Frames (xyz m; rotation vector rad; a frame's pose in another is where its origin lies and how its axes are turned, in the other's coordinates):
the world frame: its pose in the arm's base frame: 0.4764 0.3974 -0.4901 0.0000 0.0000 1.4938
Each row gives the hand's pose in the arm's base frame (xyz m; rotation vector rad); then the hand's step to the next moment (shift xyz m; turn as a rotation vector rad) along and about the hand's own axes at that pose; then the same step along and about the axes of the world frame.
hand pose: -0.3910 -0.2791 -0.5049 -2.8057 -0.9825 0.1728
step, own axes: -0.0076 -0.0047 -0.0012 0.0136 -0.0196 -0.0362
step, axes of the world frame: -0.0019 0.0084 0.0025 0.0197 -0.0030 0.0385
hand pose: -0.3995 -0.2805 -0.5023 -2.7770 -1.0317 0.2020
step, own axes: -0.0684 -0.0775 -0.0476 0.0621 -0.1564 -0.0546
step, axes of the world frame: 0.0004 0.0919 0.0671 0.1475 0.0538 0.0816
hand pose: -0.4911 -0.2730 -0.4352 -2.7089 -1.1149 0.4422
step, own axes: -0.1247 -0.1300 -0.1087 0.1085 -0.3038 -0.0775
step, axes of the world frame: -0.0128 0.1321 0.1632 0.2780 0.1217 0.1341
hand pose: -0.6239 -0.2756 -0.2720 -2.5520 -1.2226 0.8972
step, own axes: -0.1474 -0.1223 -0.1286 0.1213 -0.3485 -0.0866
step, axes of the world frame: -0.0250 0.0735 0.2173 0.3161 0.1423 0.1533
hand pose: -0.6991 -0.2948 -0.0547 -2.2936 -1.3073 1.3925
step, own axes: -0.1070 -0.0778 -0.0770 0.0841 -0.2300 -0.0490
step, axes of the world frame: -0.0106 0.0053 0.1526 0.2088 0.0996 0.0941
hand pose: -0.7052 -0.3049 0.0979 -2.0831 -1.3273 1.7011
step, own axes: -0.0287 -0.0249 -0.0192 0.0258 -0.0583 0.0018
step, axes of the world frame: 0.0031 -0.0037 0.0423 0.0494 0.0372 0.0156
